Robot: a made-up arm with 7 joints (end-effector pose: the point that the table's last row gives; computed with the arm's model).
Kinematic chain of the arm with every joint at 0, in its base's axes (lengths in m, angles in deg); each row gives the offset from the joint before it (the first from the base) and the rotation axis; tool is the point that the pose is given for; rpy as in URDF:
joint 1: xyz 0 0 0.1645 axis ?
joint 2: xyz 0 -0.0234 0.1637 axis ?
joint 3: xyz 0 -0.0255 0.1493 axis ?
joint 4: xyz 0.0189 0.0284 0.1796 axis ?
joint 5: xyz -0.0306 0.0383 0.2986 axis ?
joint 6: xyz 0 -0.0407 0.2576 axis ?
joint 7: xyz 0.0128 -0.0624 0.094 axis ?
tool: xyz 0 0 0 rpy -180 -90 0
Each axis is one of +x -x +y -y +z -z.
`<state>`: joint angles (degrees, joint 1 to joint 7).
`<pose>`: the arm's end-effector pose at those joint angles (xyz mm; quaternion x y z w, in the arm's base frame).
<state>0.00 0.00 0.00 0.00 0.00 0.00 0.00</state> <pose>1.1 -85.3 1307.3 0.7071 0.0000 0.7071 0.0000</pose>
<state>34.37 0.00 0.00 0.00 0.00 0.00 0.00</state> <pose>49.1 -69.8 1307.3 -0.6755 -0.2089 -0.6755 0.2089</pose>
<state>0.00 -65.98 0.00 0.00 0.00 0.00 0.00</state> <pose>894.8 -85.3 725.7 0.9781 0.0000 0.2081 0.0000</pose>
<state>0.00 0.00 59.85 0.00 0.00 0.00 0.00</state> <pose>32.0 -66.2 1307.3 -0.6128 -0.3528 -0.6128 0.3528</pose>
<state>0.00 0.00 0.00 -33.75 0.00 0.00 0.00</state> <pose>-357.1 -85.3 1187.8 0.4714 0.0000 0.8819 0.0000</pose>
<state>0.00 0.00 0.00 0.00 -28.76 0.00 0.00</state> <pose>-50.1 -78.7 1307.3 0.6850 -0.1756 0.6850 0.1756</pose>
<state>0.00 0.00 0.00 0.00 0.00 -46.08 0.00</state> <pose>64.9 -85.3 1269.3 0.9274 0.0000 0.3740 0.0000</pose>
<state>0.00 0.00 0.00 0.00 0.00 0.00 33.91</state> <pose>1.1 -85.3 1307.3 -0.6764 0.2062 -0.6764 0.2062</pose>
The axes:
joint 1: +z
joint 2: -y
joint 3: +z
joint 4: +y
joint 5: +z
joint 6: -y
joint 7: +x

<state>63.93 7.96 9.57 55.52 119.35 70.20 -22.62</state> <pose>125.8 460.3 985.2 -0.3449 -0.0798 -0.0236 0.9349</pose>
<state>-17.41 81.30 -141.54 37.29 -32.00 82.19 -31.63</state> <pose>-930.7 60.2 292.7 0.2201 -0.8289 -0.0644 0.5102</pose>
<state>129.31 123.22 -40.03 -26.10 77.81 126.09 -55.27</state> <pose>360.0 -479.4 -237.6 0.3201 0.9412 0.0168 0.1067</pose>
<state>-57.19 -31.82 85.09 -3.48 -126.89 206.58 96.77</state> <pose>20.0 -363.4 1057.5 -0.1861 -0.6827 -0.6967 0.1177</pose>
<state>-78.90 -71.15 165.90 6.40 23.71 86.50 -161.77</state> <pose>182.1 -842.6 615.0 0.3102 -0.4064 0.7779 0.3654</pose>
